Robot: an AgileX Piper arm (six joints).
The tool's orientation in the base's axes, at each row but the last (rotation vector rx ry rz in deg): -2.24 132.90 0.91; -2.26 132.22 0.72; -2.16 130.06 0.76; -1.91 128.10 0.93; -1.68 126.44 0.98; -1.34 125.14 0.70; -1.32 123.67 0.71; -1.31 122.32 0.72; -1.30 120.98 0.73; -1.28 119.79 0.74; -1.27 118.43 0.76; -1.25 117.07 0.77; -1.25 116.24 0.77
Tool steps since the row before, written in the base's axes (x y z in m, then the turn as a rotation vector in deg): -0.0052 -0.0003 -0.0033 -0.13 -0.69 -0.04; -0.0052 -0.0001 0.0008 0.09 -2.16 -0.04; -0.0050 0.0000 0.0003 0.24 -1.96 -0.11; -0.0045 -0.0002 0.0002 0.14 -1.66 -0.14; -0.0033 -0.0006 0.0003 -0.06 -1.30 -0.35; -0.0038 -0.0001 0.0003 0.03 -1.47 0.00; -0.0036 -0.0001 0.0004 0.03 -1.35 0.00; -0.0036 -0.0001 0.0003 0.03 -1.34 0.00; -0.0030 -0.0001 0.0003 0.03 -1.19 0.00; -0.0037 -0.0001 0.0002 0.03 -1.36 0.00; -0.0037 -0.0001 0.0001 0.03 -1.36 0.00; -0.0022 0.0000 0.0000 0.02 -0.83 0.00; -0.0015 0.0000 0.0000 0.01 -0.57 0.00
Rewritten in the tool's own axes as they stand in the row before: 0.0060 -0.0001 -0.0016 0.13 -0.69 -0.08; 0.0029 0.0001 -0.0044 0.02 -2.16 0.05; 0.0030 0.0002 -0.0040 -0.03 -1.97 0.21; 0.0026 -0.0001 -0.0037 0.05 -1.66 0.16; 0.0017 -0.0005 -0.0028 0.34 -1.30 0.13; 0.0019 0.0000 -0.0033 0.00 -1.47 0.00; 0.0017 0.0000 -0.0032 0.00 -1.35 0.00; 0.0017 0.0000 -0.0032 0.00 -1.34 0.00; 0.0013 0.0000 -0.0027 0.00 -1.19 0.00; 0.0017 0.0000 -0.0033 0.00 -1.36 0.00; 0.0017 0.0000 -0.0033 0.00 -1.36 0.00; 0.0010 0.0000 -0.0020 0.00 -0.83 0.00; 0.0007 0.0000 -0.0013 0.00 -0.57 0.00
